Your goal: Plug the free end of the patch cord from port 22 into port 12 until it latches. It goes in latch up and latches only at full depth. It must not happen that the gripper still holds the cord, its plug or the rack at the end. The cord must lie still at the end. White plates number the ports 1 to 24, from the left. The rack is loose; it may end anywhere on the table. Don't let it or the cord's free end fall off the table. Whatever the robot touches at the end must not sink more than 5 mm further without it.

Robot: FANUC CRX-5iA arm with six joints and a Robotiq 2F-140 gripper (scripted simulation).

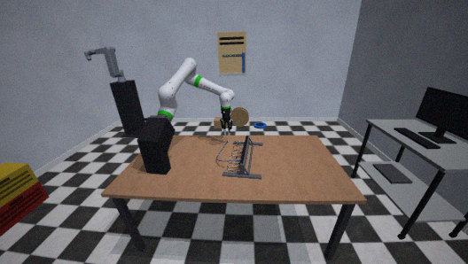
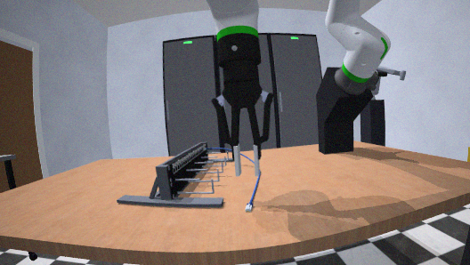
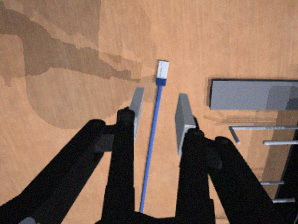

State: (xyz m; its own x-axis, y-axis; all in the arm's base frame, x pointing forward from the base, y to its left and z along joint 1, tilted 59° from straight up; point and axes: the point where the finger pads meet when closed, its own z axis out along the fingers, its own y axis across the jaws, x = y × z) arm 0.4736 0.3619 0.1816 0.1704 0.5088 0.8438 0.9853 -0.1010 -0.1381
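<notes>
The white plug is 11 cm below my hand and 1 cm to the left of it.
</notes>
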